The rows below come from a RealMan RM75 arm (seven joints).
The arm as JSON. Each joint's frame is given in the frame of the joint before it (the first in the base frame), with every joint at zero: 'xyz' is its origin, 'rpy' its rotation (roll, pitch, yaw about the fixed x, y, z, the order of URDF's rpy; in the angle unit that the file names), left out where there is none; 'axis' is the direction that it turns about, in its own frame. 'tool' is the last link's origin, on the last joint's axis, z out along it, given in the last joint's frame.
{
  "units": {
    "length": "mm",
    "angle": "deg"
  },
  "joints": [
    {
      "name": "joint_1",
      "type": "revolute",
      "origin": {
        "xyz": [
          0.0,
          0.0,
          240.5
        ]
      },
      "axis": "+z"
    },
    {
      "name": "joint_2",
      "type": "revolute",
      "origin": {
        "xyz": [
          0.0,
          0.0,
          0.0
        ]
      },
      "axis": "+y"
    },
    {
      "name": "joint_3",
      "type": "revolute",
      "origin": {
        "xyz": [
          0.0,
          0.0,
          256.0
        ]
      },
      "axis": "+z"
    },
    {
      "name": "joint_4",
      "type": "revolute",
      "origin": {
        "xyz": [
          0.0,
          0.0,
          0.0
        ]
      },
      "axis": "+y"
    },
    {
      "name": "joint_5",
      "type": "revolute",
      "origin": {
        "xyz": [
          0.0,
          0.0,
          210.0
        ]
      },
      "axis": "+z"
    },
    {
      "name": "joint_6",
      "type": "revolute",
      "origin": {
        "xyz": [
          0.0,
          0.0,
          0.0
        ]
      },
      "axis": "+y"
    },
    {
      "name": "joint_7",
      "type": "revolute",
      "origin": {
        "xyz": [
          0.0,
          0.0,
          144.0
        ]
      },
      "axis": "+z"
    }
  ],
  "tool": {
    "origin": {
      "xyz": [
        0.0,
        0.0,
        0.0
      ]
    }
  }
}
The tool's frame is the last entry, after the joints.
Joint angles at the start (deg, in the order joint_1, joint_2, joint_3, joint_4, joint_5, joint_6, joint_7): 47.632 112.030 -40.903 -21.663 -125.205 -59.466 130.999
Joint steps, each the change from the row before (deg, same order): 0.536 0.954 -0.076 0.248 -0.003 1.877 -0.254; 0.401 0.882 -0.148 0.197 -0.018 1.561 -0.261; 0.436 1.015 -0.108 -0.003 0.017 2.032 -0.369; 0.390 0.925 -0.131 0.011 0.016 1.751 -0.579; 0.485 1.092 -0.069 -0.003 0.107 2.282 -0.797; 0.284 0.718 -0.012 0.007 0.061 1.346 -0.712; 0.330 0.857 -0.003 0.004 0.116 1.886 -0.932; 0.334 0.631 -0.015 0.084 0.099 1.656 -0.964
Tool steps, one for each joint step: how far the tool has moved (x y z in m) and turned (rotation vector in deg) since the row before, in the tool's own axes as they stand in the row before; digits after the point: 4 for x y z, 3 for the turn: 0.0010 0.0039 0.0074 0.420 -0.526 -0.259; 0.0019 0.0035 0.0065 0.339 -0.311 -0.272; 0.0007 0.0038 0.0068 0.587 -0.733 -0.453; 0.0011 0.0037 0.0060 0.471 -0.564 -0.663; 0.0006 0.0044 0.0069 0.665 -0.917 -0.805; 0.0009 0.0031 0.0043 0.344 -0.499 -0.659; 0.0007 0.0032 0.0049 0.629 -0.788 -0.822; 0.0001 0.0024 0.0038 0.626 -0.681 -0.905
